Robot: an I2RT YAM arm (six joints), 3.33 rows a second.
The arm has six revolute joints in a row. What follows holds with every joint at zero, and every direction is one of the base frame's. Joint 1 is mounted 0.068 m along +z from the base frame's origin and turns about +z. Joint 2 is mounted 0.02 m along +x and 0.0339 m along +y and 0.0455 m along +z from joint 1 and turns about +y. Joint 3 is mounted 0.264 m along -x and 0.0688 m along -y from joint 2 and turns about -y. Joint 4 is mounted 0.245 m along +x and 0.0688 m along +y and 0.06 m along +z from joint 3 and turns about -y. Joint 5 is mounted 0.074 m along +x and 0.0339 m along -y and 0.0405 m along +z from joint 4 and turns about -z. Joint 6 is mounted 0.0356 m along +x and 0.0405 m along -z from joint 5 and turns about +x. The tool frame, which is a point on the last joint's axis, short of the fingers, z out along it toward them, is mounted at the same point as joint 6; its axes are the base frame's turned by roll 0, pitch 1.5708 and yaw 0 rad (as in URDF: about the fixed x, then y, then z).
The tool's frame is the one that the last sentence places.
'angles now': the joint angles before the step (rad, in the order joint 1, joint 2, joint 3, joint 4, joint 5, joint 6). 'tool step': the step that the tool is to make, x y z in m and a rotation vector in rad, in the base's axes. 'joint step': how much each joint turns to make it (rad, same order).
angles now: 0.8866, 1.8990, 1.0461, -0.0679, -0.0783, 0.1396
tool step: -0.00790, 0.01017, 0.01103, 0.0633, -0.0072, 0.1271
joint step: 0.0246, -0.0187, 0.0101, 0.0180, -0.0903, -0.0595
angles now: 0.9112, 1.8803, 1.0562, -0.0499, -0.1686, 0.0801
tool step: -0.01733, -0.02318, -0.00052, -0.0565, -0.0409, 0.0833
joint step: -0.0016, -0.0900, -0.1097, -0.0183, -0.0011, -0.1096
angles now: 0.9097, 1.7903, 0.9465, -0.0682, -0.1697, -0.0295
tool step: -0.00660, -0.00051, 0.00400, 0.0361, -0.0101, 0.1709
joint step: 0.0026, -0.0215, -0.0133, -0.0021, -0.1147, -0.1272
